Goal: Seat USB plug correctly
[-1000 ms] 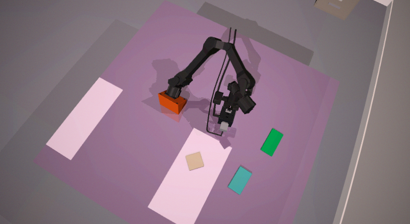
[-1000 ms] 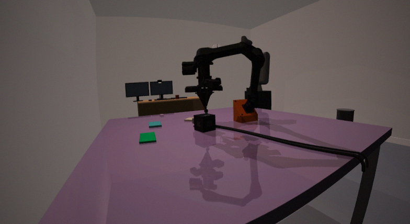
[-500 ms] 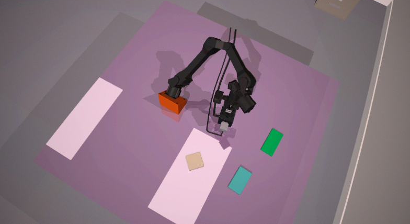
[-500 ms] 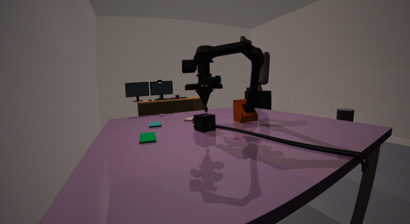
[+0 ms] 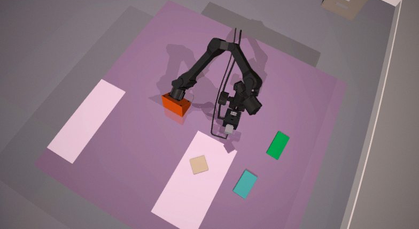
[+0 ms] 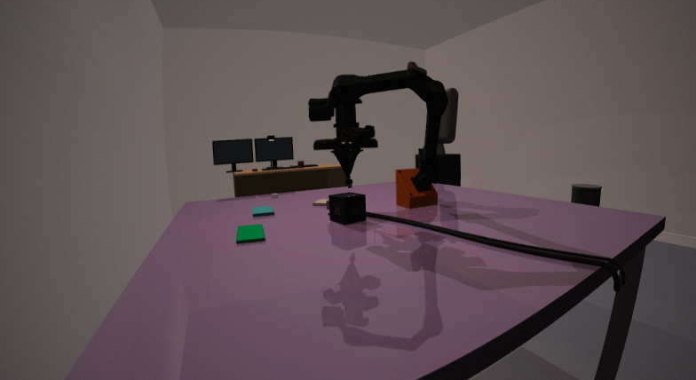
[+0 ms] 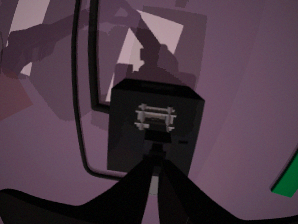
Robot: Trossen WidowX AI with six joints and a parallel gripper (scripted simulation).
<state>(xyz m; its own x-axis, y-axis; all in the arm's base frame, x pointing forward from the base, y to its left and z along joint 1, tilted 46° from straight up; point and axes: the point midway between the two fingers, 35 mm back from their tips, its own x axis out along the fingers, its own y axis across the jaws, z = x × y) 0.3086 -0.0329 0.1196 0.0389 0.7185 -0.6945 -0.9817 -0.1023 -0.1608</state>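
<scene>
The usb plug is 20 mm below my gripper tip. Also, from my gripper tip: teal tile (280 mm to the right, 210 mm ahead, 130 mm below); then tan tile (300 mm to the right, 130 mm below, 40 mm behind); then green tile (290 mm ahead, 130 mm below, 10 mm to the right).
</scene>
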